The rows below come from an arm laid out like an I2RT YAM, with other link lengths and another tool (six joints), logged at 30 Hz.
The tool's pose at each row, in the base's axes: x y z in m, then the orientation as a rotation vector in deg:
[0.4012, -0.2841, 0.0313, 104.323, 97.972, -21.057]
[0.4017, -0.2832, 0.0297, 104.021, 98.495, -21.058]
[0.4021, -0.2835, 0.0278, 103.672, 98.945, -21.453]
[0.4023, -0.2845, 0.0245, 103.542, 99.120, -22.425]
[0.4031, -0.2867, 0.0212, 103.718, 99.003, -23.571]
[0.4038, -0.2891, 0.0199, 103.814, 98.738, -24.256]
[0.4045, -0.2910, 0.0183, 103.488, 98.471, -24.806]
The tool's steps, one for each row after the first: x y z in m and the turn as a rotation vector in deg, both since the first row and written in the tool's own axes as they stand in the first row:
[0.0017, 0.0001, 0.0008, -0.047, 0.160, -0.434]
[0.0026, 0.0001, 0.0025, 0.082, 0.081, -0.940]
[0.0038, -0.0006, 0.0057, 0.603, -0.305, -1.335]
[0.0040, -0.0006, 0.0098, 1.339, -0.787, -1.475]
[0.0030, -0.0003, 0.0124, 1.722, -1.191, -1.448]
[0.0025, 0.0000, 0.0149, 1.766, -1.741, -1.560]

